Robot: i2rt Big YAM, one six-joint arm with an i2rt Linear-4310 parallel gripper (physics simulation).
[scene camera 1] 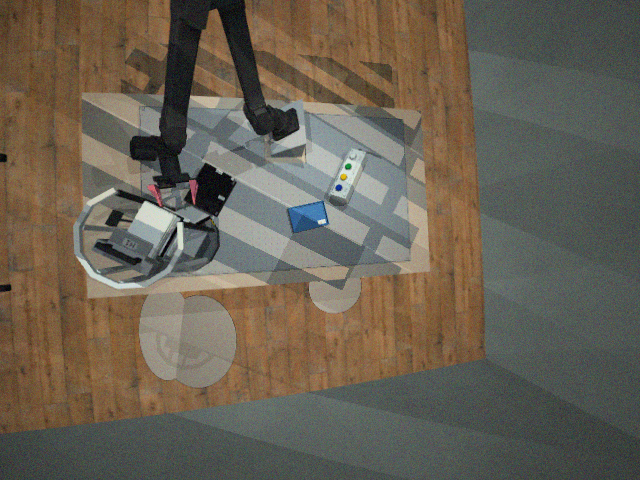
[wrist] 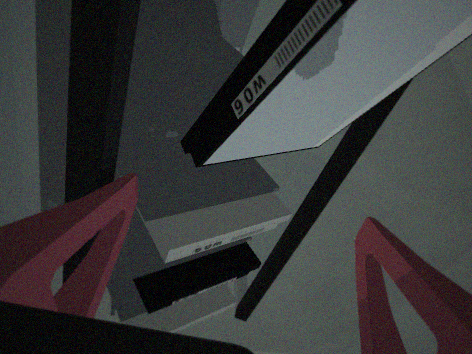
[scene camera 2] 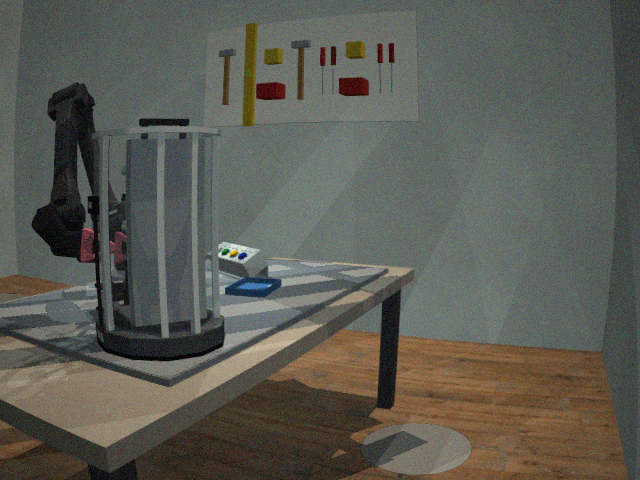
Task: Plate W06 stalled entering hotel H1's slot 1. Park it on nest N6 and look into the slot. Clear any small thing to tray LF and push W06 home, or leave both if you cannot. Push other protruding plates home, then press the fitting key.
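Frame: origin at the arm's base, x ahead, y left, z up, level; centimetres.
Seen in the pictures: gripper, fingertip midpoint: [scene camera 1: 178, 207] [wrist: 250, 206]; arm's base, link origin: [scene camera 1: 285, 125].
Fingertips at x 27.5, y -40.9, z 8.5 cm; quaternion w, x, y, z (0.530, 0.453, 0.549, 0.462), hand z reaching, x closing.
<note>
Pixels of each thing's top centre, then the offset from my fingertips to it. "spot": a spot on its surface instead.
- light plate, top centre: [wrist: 182, 173] [scene camera 1: 165, 231] dy -3.1, dx +7.9, dz +5.8 cm
- black plate, top centre: [wrist: 167, 224] [scene camera 1: 157, 230] dy -3.1, dx +7.9, dz +11.1 cm
- blue tray, top centre: [scene camera 2: 254, 283] [scene camera 1: 309, 216] dy +44.8, dx +8.8, dz -14.5 cm
- black square holder, top centre: [scene camera 2: 126, 280] [scene camera 1: 208, 188] dy +8.5, dx -7.1, dz -8.6 cm
- key panel, top centre: [scene camera 2: 236, 246] [scene camera 1: 352, 173] dy +64.5, dx -5.4, dz -7.9 cm
- dark bar, surface spot: [wrist: 320, 195] spot: dy +6.3, dx +7.8, dz +4.1 cm
Hotel H1 [scene camera 1: 153, 219] [scene camera 2: 162, 227] stands at the table's left end, inside a pale barred cage. In the wrist view, plate W06 [wrist: 250, 97], with a black labelled front edge and a pale broad face, juts out at a slant. Below it are a light plate [wrist: 220, 245], whose label looks like W09, a black plate [wrist: 197, 277] and another light one. My gripper [scene camera 1: 176, 199] [scene camera 2: 104, 246] [wrist: 250, 206] is open and empty, just outside the hotel's open side. The slot's inside is hidden. A blue tray [scene camera 1: 306, 215] [scene camera 2: 253, 286] lies mid-table; its label is unreadable.
A black square holder [scene camera 1: 210, 189] lies right beside the hotel. The key panel [scene camera 1: 337, 196] [scene camera 2: 248, 266] with green, yellow and blue keys stands right of the tray. A grey wedge-shaped box [scene camera 1: 295, 138] is near the arm's elbow. A dark bar [wrist: 320, 195] crosses the wrist view.
</note>
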